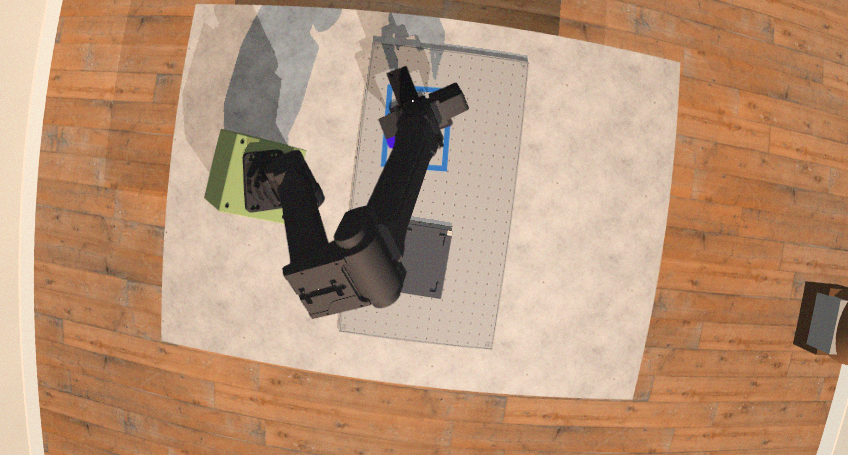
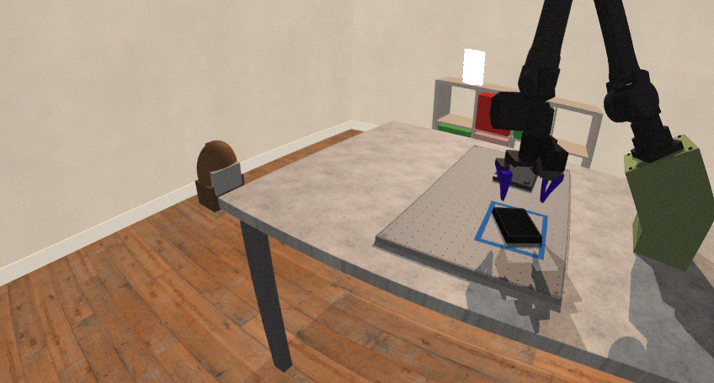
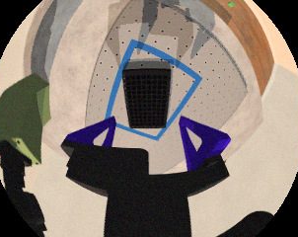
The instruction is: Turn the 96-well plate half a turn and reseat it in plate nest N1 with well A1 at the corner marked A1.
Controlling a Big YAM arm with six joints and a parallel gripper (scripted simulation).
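Now: hand 70 mm above the black 96-well plate. Also, from my hand: grey plate nest N1: 20 mm behind, 310 mm to the right, 70 mm below.
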